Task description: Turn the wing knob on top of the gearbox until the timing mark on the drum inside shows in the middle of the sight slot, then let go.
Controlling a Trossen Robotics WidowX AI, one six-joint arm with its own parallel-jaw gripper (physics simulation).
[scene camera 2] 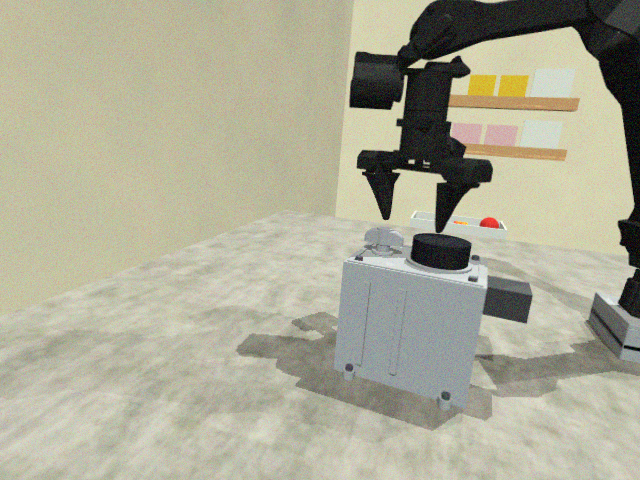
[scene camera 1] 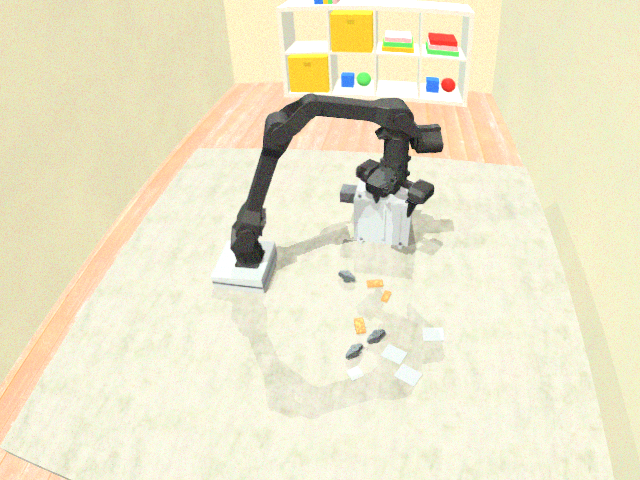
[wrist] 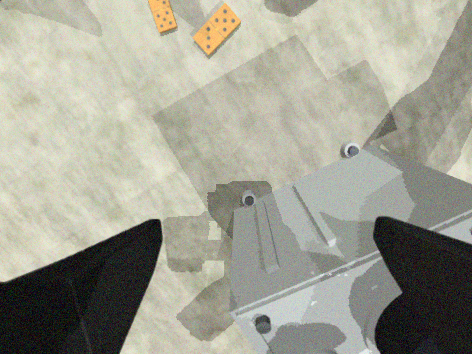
Labels:
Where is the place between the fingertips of my gripper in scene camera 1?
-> At 392, 209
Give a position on a gearbox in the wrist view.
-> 305, 265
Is my gripper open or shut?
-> Open.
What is my gripper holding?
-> Nothing.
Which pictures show my gripper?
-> Scene camera 2, scene camera 1 and the wrist view: all of them.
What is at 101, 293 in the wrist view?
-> My gripper.

